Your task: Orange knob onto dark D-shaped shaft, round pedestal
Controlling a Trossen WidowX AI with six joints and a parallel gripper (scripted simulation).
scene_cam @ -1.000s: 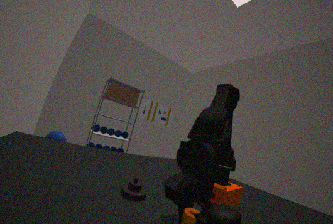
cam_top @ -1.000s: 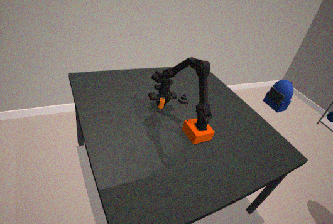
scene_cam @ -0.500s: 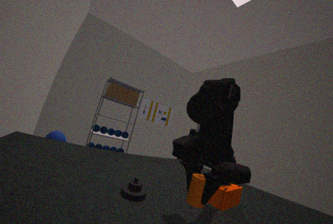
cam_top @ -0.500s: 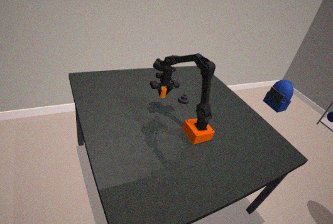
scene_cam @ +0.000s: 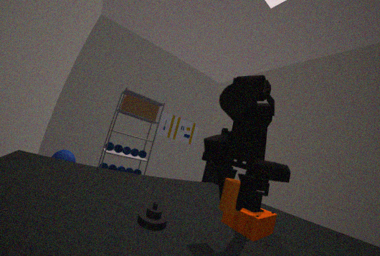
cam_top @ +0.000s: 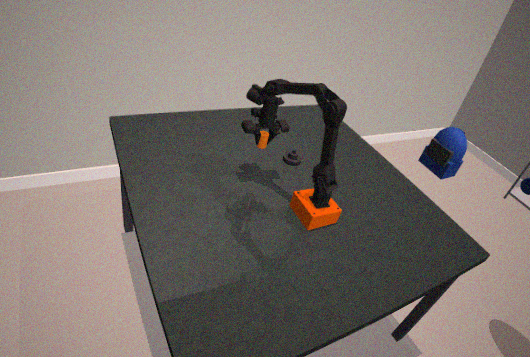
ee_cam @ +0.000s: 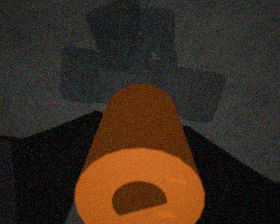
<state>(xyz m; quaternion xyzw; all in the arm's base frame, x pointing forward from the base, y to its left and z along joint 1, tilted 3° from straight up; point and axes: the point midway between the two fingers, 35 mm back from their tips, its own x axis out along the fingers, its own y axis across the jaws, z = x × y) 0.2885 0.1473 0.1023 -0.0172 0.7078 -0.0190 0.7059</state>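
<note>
Now: gripper tip 60 mm short of the round pedestal, 210 mm to the left of it and 110 mm above it. Also, from my gripper tip: orange knob 20 mm above.
</note>
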